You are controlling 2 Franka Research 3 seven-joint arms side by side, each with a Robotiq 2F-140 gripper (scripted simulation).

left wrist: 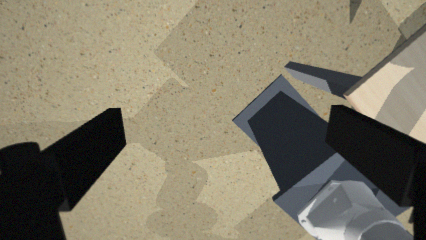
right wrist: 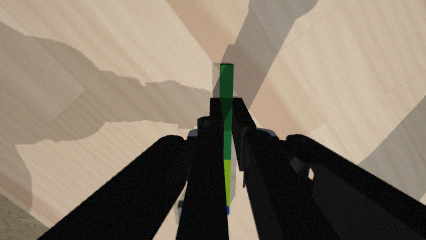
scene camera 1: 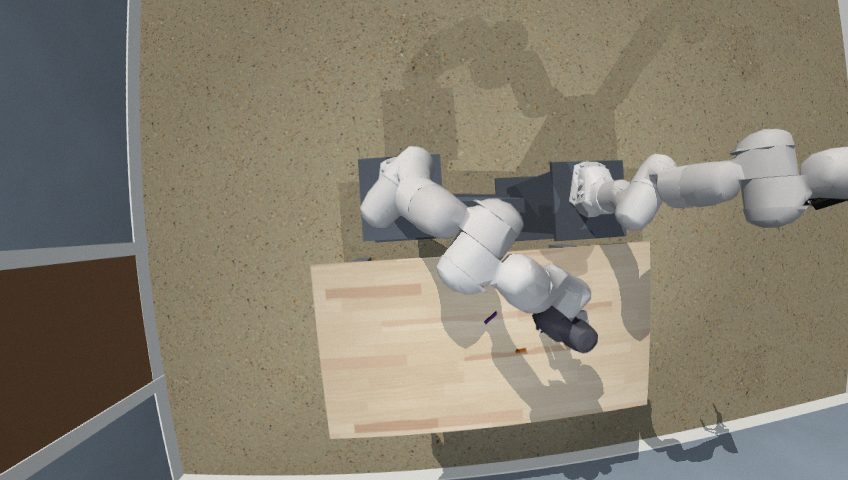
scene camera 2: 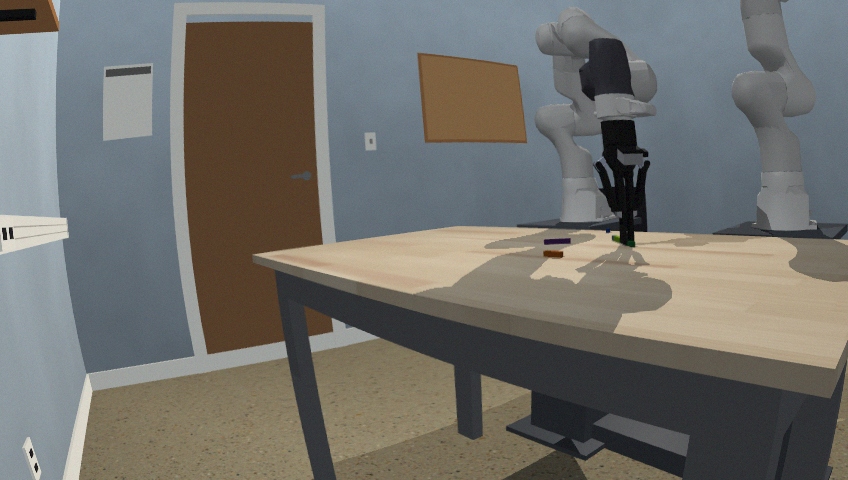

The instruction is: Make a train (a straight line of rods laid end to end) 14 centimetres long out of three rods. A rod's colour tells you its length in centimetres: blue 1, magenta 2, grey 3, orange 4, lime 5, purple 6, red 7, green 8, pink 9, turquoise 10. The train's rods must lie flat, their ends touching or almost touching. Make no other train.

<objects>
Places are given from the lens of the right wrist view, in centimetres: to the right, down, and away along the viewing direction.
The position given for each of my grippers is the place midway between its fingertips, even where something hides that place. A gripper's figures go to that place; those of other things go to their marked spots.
my right gripper (right wrist: 225, 113): 1, 0, 18
green rod (right wrist: 226, 70): 1, -4, 16
</objects>
